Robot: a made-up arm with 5 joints. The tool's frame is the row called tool. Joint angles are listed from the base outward. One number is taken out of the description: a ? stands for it. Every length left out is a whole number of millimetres.
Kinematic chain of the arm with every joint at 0, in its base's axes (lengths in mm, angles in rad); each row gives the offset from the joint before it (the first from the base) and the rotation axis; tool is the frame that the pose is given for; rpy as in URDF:
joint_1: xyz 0 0 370 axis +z
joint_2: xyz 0 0 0 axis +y
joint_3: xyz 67 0 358 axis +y
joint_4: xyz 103 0 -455 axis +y
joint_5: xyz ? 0 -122 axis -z
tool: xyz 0 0 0 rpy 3.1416 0 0
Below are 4 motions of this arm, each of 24 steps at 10 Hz.
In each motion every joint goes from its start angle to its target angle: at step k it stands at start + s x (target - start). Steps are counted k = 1, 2, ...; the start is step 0. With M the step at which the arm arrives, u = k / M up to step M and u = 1 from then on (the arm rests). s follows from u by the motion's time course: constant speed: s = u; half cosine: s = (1 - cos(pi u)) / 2; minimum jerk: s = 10 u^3 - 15 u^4 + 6 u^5.
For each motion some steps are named. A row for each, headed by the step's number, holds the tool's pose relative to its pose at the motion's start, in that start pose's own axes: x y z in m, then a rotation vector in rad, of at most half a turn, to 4 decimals.
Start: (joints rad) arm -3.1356 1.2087 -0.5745 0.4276 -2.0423
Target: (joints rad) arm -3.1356 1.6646 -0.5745 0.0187 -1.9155
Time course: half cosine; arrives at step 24
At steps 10, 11, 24:
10: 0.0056 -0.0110 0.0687 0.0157 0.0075 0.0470
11: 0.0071 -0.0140 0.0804 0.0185 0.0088 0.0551
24: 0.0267 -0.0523 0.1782 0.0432 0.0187 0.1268

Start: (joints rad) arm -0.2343 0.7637 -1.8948 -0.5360 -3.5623
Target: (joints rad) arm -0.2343 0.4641 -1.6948 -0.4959 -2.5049
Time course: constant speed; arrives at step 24
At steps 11, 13, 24:
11: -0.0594 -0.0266 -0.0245 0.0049 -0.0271 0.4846
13: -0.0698 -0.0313 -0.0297 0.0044 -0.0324 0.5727
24: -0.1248 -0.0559 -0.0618 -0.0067 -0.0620 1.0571

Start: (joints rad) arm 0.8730 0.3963 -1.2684 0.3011 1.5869
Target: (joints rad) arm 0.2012 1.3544 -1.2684 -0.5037 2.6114
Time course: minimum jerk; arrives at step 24
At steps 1, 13, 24:
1: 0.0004 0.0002 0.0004 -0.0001 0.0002 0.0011
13: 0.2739 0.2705 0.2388 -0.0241 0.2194 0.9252
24: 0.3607 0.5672 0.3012 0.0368 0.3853 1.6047

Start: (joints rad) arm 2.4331 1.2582 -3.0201 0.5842 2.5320
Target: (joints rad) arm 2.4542 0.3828 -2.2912 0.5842 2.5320
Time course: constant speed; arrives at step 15
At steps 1, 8, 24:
1: -0.0192 -0.0118 -0.0154 0.0045 -0.0088 -0.0005
8: -0.1336 -0.0815 -0.1506 0.0361 -0.0701 -0.0039
24: -0.2037 -0.1234 -0.3207 0.0674 -0.1316 -0.0066

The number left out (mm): 96
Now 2 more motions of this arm.
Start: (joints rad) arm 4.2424 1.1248 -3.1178 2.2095 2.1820
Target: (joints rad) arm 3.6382 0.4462 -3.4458 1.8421 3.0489
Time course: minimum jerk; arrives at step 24
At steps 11, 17, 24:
11: 0.2548 0.0698 -0.2464 0.4236 -0.4036 0.6137
17: 0.4689 0.2993 -0.4069 0.8392 -0.8814 1.1522
24: 0.5148 0.4103 -0.4379 0.9923 -1.0752 1.2989

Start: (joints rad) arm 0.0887 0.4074 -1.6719 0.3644 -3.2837
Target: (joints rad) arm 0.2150 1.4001 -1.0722 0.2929 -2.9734
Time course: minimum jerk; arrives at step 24
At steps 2, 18, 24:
2: 0.0038 0.0011 0.0047 -0.0016 0.0076 0.0012
18: 0.8997 0.1769 0.2104 -0.0306 1.3617 0.1142
24: 0.9919 0.1829 0.1565 0.0004 1.5183 0.1103

